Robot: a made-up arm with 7 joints.
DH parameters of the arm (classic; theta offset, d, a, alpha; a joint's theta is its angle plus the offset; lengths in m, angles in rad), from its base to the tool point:
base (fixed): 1.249 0 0.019 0
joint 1: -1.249 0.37 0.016 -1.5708
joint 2: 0 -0.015 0 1.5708
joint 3: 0 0.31 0.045 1.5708
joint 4: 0 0.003 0.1 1.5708
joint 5: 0 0.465 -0.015 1.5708
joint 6: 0 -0.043 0.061 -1.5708
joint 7: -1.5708 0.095 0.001 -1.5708
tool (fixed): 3.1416 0.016 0 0
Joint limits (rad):
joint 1: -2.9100..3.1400
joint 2: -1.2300..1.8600
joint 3: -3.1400..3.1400
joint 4: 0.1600..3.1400
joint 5: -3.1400..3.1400
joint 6: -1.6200..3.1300
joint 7: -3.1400..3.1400
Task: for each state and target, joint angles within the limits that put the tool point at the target. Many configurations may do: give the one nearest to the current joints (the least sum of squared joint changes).
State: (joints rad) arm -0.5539 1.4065 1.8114 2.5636 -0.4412 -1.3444 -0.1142
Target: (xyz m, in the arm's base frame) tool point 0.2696 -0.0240 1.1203
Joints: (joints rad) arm -0.5343 0.3922 1.9891 2.5104 -0.5804 -1.1579 -0.1305
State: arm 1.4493 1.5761 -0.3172 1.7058 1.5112 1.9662 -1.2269
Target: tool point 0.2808 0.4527 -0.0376
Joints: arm 1.3312 1.3184 -0.5122 1.5518 1.4238 2.0969 -1.2449
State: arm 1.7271 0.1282 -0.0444 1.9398 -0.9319 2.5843 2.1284
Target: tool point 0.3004 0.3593 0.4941
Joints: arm 1.4355 0.0272 -0.3081 1.0013 -0.6340 2.6815 2.1327
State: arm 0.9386 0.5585 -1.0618 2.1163 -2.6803 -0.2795 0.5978
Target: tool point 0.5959 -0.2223 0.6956
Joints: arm 0.6203 0.3571 -1.3607 1.7265 -2.7971 -0.4563 0.5760
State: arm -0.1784 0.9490 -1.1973 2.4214 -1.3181 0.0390 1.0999
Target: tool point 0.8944 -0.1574 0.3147
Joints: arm 0.0856 1.4079 -1.0140 2.3949 -1.3604 -0.0119 1.0905
